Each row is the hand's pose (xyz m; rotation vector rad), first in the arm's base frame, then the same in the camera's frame.
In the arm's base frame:
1: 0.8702 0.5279 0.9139 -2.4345 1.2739 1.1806
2: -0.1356 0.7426 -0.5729 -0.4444 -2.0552 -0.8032
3: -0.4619 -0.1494 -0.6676 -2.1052 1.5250 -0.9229
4: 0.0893 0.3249 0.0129 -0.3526 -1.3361 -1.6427
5: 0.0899 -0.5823 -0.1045 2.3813 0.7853 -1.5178
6: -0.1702 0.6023 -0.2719 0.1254 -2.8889 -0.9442
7: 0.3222 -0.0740 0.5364 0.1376 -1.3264 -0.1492
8: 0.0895 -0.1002 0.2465 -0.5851 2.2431 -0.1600
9: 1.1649 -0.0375 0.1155 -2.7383 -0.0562 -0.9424
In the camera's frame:
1: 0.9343 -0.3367 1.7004 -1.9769 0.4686 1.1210
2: 0.1340 0.8422 0.5876 0.2062 -1.7440 -1.5264
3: -0.0045 0.2725 -0.1656 -1.4584 1.3335 -0.3845
4: 0.3443 0.1385 0.7575 0.3676 -0.7425 -1.9861
5: 0.5296 -0.4168 0.0546 -2.3480 -1.3650 0.8066
6: 0.0824 0.5288 0.6908 -0.4374 2.2986 1.9426
7: 0.5679 -0.5075 0.8993 0.9122 -1.4053 -0.5607
8: 0.3889 -0.3265 0.6271 -0.2495 1.8524 0.6586
9: 1.4416 -0.1600 0.8312 -1.8972 0.0931 -0.9578

